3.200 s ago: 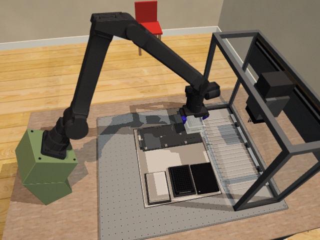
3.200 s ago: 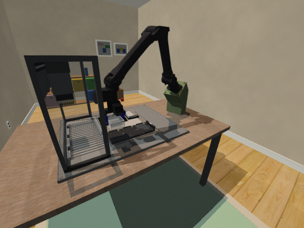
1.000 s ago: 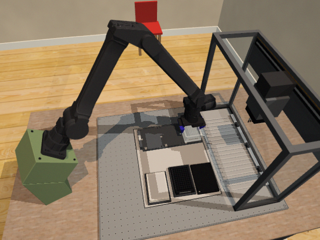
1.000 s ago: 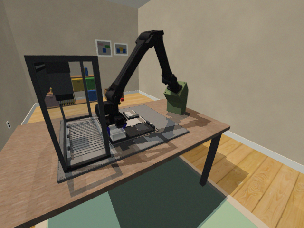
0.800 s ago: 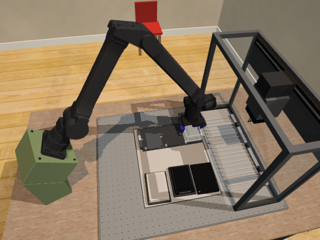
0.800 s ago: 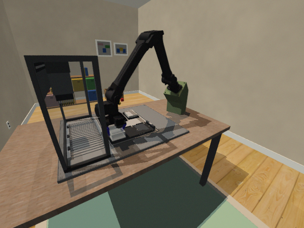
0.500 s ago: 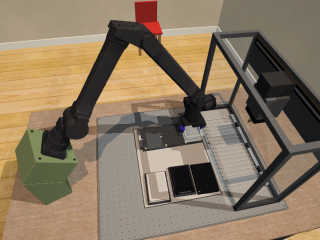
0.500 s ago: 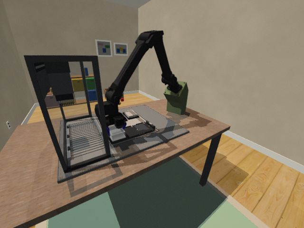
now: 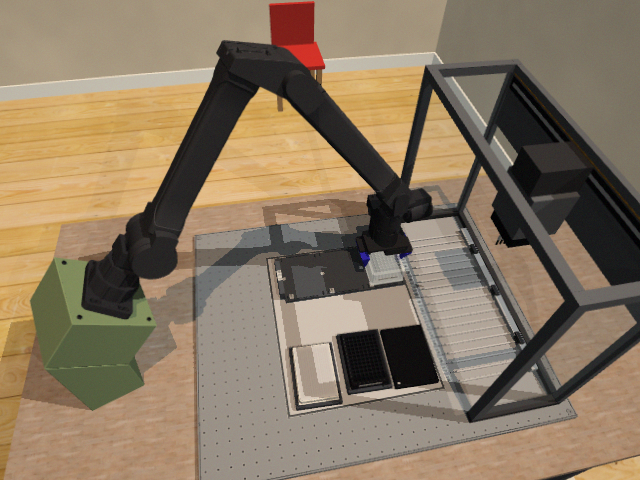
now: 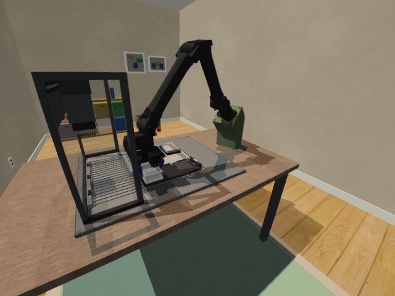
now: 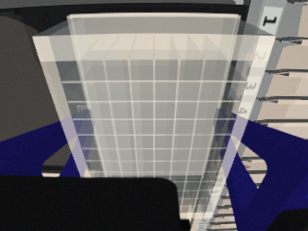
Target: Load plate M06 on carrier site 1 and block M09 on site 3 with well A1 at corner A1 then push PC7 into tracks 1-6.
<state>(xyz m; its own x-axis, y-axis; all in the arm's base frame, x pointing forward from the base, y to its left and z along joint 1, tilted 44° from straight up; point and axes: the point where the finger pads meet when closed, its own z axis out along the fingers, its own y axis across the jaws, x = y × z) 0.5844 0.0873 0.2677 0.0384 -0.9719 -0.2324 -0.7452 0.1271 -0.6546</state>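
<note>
The nest S2 lies 100 mm behind my hand, 250 mm to the right of it and 20 mm below it. From my hand the other things lie so: clear 96-well plate M06 (right at my hand); nest S3 (10 mm ahead, 260 mm to the right, 20 mm below); dark carrier PC7 (110 mm behind, 10 mm to the right, 10 mm below).
</note>
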